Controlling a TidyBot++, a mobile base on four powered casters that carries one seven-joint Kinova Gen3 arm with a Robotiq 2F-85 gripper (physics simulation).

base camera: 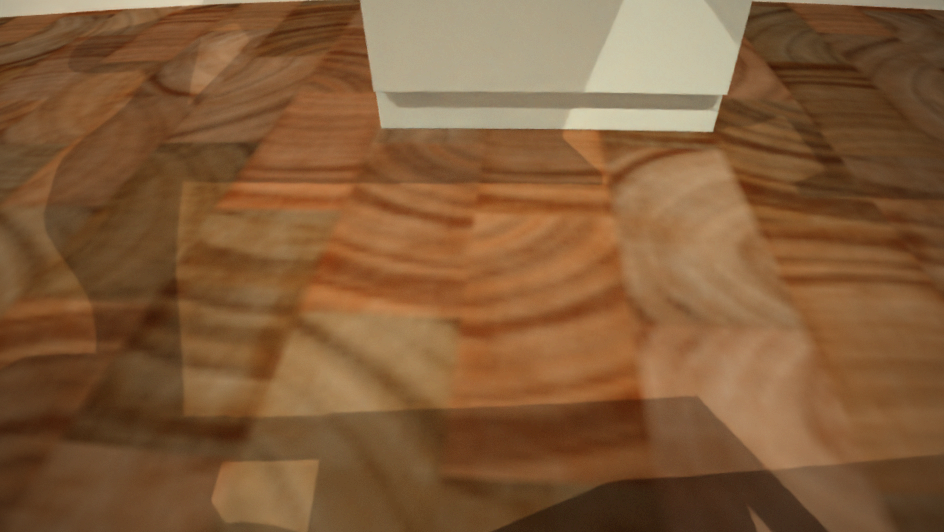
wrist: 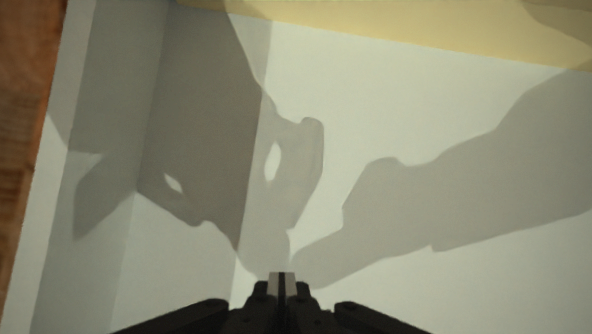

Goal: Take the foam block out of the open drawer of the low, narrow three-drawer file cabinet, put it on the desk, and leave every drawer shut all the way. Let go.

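The low, narrow file cabinet [base camera: 489, 49] shows its white lower part at the top middle of the base camera view, partly in shadow. In the wrist view, the white drawer [wrist: 77, 30] is open, with its side wall at the left and its pale inside filling much of the view. My gripper [wrist: 281, 290] is shut with its fingertips together, and holds nothing. It is over the drawer's inside; its height there is hard to tell. A pale yellow surface [wrist: 400, 25] crosses the top of the wrist view; I cannot tell whether it is the foam block or something else.
The wooden floor [base camera: 528, 277] [wrist: 25, 90] stretches before the cabinet and shows past the drawer's left wall. Arm and gripper shadows fall across the drawer's inside. A pale wall base [base camera: 165, 1] runs behind the cabinet. The desk cannot be made out for certain.
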